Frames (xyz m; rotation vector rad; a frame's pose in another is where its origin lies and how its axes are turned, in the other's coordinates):
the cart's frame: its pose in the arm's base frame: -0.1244 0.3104 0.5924 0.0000 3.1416 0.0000
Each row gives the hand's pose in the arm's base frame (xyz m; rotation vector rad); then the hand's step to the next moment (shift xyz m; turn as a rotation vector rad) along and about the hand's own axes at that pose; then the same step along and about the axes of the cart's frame.
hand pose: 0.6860 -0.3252 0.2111 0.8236 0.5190 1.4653
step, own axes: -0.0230 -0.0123 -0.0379 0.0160 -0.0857 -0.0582
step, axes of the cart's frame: 0.0222 -0.0152 0.0373 -0.0134 0.0327 0.0987
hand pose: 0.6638 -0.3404 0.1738 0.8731 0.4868 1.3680
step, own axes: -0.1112 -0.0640 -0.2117 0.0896 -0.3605 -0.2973
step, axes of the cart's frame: 0.1381 -0.0525 0.1986 -0.0209 0.1723 0.4430
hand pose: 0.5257 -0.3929 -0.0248 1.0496 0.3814 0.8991
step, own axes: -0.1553 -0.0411 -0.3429 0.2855 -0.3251 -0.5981
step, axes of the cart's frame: 0.3007 0.0686 0.2196 0.0763 0.5087 0.5295
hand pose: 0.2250 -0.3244 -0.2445 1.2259 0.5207 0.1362
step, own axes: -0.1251 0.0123 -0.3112 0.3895 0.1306 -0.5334
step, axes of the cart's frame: 0.2475 0.2254 0.0243 -0.1238 0.6497 0.1260
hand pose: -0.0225 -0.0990 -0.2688 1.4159 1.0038 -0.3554
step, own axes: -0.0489 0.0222 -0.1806 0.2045 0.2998 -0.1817
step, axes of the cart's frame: 0.0768 0.1532 -0.0782 -0.2717 0.2936 -0.0685
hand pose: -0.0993 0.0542 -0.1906 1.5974 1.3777 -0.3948
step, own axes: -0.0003 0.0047 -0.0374 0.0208 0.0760 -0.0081
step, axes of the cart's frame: 0.0081 0.0304 -0.0207 -0.0716 0.0257 -0.0220
